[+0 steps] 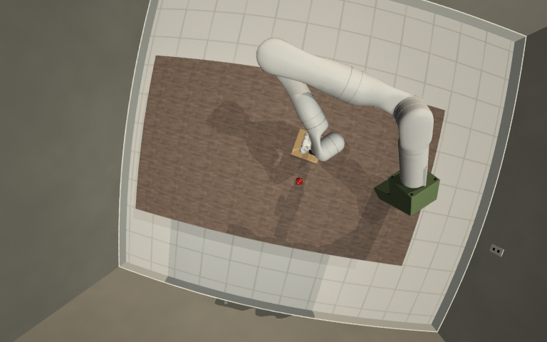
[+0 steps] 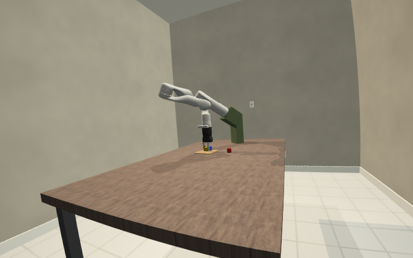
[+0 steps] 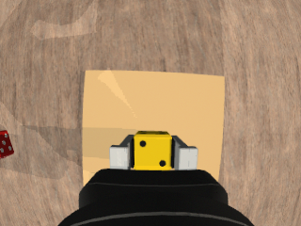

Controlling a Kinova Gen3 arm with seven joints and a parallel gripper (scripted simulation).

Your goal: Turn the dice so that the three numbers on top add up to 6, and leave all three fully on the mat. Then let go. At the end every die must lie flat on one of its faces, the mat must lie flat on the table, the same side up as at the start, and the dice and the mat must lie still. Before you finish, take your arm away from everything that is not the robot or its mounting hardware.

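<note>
Right now my hand is right at the yellow die. Round my hand: blue die 4 cm behind, 1 cm to the left, 1 cm below; tan mat 3 cm below; red die 4 cm ahead, 18 cm to the left, 1 cm below.
</note>
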